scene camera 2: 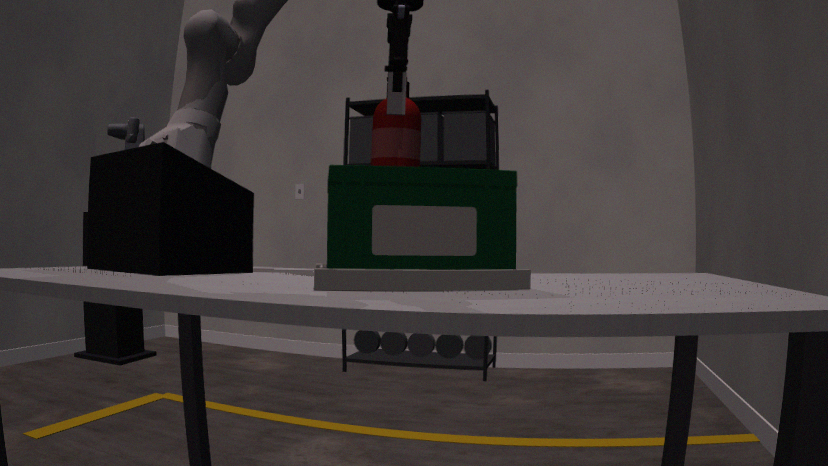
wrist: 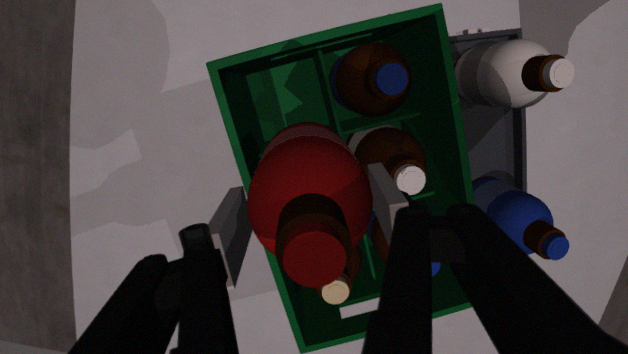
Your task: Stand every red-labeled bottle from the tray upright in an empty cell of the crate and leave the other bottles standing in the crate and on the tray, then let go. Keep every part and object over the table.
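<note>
My gripper [scene camera 2: 396, 99] [wrist: 308, 197] is shut on the red bottle [scene camera 2: 395, 141] [wrist: 310, 165], which is upright with a red cap. The bottle overlaps the left column of the green crate [scene camera 2: 347, 231] [wrist: 325, 38] in the wrist view; its base is hidden behind the crate's rim in the scene view. In the crate stand brown bottles: one with a blue cap [wrist: 372, 80], one with a white cap [wrist: 387, 147], one with a cream cap [wrist: 335, 292], and one mostly hidden by a finger. The upper-left cell is empty. On the dark tray [wrist: 520, 155] stand a white bottle [wrist: 510, 72] and a blue bottle [wrist: 520, 212].
The crate stands on the table [scene camera 2: 637, 289] [wrist: 125, 200]. A low light-grey slab [scene camera 2: 421, 279] runs along the crate's foot in the scene view. The black arm base [scene camera 2: 205, 225] is at the left. A dark shelf rack [scene camera 2: 491, 130] stands behind the table.
</note>
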